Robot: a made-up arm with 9 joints. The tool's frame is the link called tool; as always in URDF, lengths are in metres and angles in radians.
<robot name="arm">
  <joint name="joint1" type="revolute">
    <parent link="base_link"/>
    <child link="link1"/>
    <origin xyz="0 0 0.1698" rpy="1.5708 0 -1.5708"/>
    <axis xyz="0 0 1"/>
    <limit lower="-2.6" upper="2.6"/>
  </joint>
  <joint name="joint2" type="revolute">
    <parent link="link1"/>
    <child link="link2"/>
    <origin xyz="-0.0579 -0.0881 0.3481" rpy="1.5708 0 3.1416"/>
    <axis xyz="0 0 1"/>
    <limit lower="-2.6" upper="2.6"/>
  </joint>
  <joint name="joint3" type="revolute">
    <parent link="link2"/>
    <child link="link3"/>
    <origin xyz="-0.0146 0.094 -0.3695" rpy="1.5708 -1.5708 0"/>
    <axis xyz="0 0 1"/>
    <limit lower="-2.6" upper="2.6"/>
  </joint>
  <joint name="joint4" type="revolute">
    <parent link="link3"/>
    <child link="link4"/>
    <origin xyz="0.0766 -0.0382 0.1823" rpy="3.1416 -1.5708 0"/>
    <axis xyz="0 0 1"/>
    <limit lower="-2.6" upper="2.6"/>
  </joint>
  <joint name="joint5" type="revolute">
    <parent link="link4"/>
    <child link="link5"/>
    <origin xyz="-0.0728 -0.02 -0.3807" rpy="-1.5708 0 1.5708"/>
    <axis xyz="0 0 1"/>
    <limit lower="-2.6" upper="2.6"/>
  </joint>
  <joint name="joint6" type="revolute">
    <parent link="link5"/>
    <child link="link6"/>
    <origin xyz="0.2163 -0.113 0.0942" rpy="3.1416 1.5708 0"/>
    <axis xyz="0 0 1"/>
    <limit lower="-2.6" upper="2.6"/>
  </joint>
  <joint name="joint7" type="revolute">
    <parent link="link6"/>
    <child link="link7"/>
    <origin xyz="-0.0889 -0.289 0.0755" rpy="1.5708 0 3.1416"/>
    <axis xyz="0 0 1"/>
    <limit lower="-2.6" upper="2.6"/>
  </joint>
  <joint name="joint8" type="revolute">
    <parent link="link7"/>
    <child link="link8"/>
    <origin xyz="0.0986 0.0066 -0.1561" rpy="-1.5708 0 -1.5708"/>
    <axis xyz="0 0 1"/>
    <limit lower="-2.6" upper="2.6"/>
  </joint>
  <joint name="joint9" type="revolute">
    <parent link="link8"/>
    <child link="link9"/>
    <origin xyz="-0.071 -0.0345 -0.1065" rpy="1.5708 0 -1.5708"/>
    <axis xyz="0 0 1"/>
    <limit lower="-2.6" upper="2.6"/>
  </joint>
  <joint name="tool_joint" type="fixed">
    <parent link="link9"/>
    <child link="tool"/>
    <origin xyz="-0.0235 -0.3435 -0.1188" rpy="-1.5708 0 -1.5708"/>
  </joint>
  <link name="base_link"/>
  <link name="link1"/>
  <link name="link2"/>
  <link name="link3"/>
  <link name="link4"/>
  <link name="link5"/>
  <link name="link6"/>
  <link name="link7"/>
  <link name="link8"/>
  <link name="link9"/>
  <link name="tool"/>
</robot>
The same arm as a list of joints. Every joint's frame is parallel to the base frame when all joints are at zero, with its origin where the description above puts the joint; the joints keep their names.
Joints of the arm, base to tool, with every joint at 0 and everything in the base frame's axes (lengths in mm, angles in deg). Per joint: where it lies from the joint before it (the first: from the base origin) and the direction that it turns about. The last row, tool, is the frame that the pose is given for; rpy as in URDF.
joint1: axis -1 0 0 offset 0.0 0.0 169.8
joint2: axis 0 0 1 offset -348.1 57.9 -88.1
joint3: axis 1 0 0 offset -94.0 -14.6 -369.5
joint4: axis 0 0 1 offset 182.3 38.2 76.6
joint5: axis -1 0 0 offset -72.8 -20.0 -380.7
joint6: axis 0 -1 0 offset -94.2 216.3 113.0
joint7: axis 0 0 1 offset -88.9 -75.5 -289.0
joint8: axis -1 0 0 offset -98.6 -6.6 -156.1
joint9: axis 0 -1 0 offset 106.5 -71.0 34.5
tool: offset 343.5 118.8 -23.5 rpy 0.00 0.00 0.00
Joint limits (deg, base to tool): -148.97..148.97 -148.97..148.97 -148.97..148.97 -148.97..148.97 -148.97..148.97 -148.97..148.97 -148.97..148.97 -148.97..148.97 -148.97..148.97

